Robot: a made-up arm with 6 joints. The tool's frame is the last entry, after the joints.
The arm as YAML. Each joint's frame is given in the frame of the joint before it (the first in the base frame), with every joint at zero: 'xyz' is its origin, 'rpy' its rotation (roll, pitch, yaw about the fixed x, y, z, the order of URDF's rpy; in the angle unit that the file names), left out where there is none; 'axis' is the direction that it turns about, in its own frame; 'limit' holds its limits. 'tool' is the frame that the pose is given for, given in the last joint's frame.
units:
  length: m
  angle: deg
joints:
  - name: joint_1
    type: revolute
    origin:
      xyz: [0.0, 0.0, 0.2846]
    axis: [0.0, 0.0, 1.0]
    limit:
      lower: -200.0
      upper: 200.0
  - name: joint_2
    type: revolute
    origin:
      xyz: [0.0, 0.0, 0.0]
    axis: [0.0, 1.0, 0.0]
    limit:
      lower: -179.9
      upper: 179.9
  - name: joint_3
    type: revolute
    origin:
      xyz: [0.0, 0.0, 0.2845]
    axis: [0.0, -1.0, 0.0]
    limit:
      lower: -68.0
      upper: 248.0
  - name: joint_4
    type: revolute
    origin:
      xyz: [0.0, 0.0, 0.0]
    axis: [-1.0, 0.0, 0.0]
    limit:
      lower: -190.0
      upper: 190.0
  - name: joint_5
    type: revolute
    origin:
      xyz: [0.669, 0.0, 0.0]
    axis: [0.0, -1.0, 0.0]
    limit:
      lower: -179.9
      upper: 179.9
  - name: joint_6
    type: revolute
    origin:
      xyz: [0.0, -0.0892, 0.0]
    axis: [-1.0, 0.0, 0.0]
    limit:
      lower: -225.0
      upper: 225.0
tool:
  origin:
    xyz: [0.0, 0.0, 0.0]
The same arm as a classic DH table. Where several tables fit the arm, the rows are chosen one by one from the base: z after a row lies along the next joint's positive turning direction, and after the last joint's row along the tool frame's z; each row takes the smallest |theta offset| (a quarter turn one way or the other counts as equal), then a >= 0, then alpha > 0; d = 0 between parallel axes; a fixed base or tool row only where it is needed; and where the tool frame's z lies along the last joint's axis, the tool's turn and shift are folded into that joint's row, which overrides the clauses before.
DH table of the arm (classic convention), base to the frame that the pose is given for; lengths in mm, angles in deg. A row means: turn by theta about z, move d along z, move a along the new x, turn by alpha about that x. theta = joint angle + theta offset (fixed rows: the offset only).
joint_1: a 0; alpha -90; d 284.6; theta0 0
joint_2: a 284.5; alpha 180; d 0; theta0 -90
joint_3: a 0; alpha -90; d 0; theta0 0
joint_4: a 0; alpha 90; d -669; theta0 0
joint_5: a 0; alpha -90; d 89.2; theta0 0
joint_6: a 0; alpha 90; d 0; theta0 90
tool (fixed): a 0; alpha 0; d 0; theta0 -90
Joint limits (deg, base to tool): -200..200 -179.9..179.9 -68..248 -190..190 -179.9..179.9 -225..225

